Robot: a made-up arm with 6 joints.
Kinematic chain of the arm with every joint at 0, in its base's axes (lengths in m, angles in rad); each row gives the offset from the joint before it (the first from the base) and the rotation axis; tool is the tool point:
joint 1: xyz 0 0 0.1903 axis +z
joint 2: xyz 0 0 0 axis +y
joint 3: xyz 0 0 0.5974 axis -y
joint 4: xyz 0 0 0 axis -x
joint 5: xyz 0.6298 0 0 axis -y
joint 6: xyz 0 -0.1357 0 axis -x
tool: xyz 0 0 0
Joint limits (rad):
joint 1: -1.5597..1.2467
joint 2: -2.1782..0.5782
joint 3: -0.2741..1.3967
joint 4: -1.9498..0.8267
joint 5: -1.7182..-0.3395
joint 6: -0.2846..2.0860
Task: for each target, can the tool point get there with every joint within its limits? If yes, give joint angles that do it. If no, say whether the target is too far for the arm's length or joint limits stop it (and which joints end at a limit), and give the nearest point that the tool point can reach.
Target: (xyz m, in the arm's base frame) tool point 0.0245 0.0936 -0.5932
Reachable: no: joint limits stop it (at a limit: joint 1, joint 2, joint 3) | nearest point 0.2026 0.6059 0.1272 | short by 0.902 m
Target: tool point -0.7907 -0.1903 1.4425
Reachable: no: too far | nearest point -0.6558 -0.1578 1.2289 | short by 0.255 m
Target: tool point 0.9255 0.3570 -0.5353
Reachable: no: joint limits stop it (at a limit: joint 2, joint 3) | nearest point 0.5961 0.2299 0.1272 | short by 0.751 m
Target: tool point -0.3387 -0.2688 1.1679
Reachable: yes | joints 0.3810 -0.9465 0.4240 0.4262 -0.9407 0.2962
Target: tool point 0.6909 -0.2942 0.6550
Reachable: yes | joints -0.2403 0.2021 0.1068 -0.4649 -0.4599 1.2000
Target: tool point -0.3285 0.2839 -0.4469
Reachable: no: joint limits stop it (at a limit: joint 2, joint 3, joint 4) | nearest point -0.7750 0.6698 -0.5057 | short by 0.593 m
